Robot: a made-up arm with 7 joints.
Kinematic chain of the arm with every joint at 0, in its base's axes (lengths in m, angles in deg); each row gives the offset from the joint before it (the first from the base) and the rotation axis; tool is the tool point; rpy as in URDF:
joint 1: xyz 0 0 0 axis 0.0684 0.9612 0.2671
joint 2: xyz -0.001 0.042 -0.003 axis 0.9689 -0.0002 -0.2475
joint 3: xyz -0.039 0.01 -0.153 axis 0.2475 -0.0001 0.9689
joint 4: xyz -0.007 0 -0.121 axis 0.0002 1 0
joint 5: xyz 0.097 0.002 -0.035 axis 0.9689 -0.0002 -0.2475
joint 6: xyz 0.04 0 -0.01 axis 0.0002 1 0
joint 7: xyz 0.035 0 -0.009 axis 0.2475 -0.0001 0.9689
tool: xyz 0 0 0 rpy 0 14.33 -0.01
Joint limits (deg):
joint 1: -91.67..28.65
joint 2: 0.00..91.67
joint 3: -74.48..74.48
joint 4: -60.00..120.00
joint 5: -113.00..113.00
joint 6: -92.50..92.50
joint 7: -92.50..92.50
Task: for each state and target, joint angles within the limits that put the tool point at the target. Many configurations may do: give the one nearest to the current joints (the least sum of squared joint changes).
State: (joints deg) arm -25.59 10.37 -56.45 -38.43 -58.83 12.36 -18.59
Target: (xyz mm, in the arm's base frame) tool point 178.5 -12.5 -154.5
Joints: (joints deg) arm -33.64 24.29 -42.63 -40.41 -58.64 9.76 -18.59
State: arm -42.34 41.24 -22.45 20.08 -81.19 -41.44 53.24
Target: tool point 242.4 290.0 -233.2
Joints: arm -25.93 49.70 -20.27 34.93 -83.29 -40.61 53.24
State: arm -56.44 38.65 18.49 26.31 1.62 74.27 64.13
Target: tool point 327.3 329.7 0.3
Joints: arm -67.32 54.41 22.37 38.00 2.58 67.24 64.13
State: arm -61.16 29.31 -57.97 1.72 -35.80 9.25 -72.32
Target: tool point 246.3 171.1 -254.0
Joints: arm -39.84 55.84 -63.32 8.02 -35.84 11.24 -72.32
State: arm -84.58 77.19 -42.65 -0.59 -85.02 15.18 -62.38
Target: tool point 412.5 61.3 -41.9
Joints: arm -81.02 42.40 -52.17 24.15 -83.64 15.11 -62.38
